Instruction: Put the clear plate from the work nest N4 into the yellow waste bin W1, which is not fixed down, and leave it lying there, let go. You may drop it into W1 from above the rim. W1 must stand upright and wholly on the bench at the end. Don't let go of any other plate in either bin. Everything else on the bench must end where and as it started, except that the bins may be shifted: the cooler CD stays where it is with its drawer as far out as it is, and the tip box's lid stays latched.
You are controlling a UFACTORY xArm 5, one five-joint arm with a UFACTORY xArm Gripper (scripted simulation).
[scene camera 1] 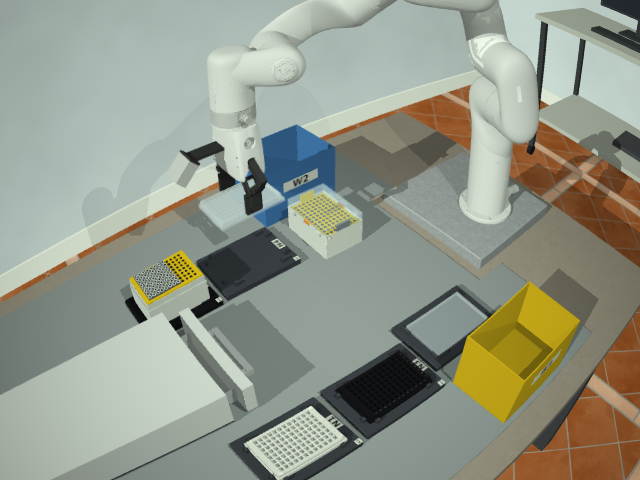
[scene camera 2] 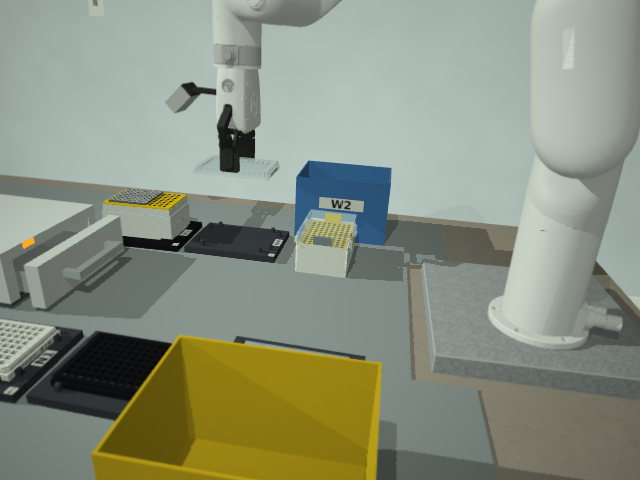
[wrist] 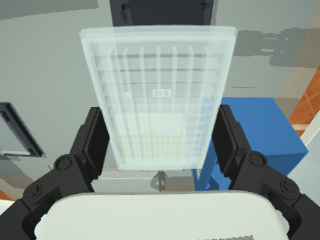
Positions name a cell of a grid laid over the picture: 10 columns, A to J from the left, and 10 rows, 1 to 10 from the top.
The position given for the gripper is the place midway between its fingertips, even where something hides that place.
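From scene camera 1 you'd get a clear plate (scene camera 1: D5), a yellow-topped rack (scene camera 1: C6), a cooler (scene camera 1: C9) and a black plate (scene camera 1: F8). Scene camera 2 has the gripper (scene camera 2: D4), plus the clear plate (scene camera 2: D4), the black plate (scene camera 2: B8) and the yellow-topped rack (scene camera 2: C5). As for the wrist view, the clear plate (wrist: F6) is there, but the black plate is out of frame in the wrist view, and the yellow-topped rack is out of frame in the wrist view too.
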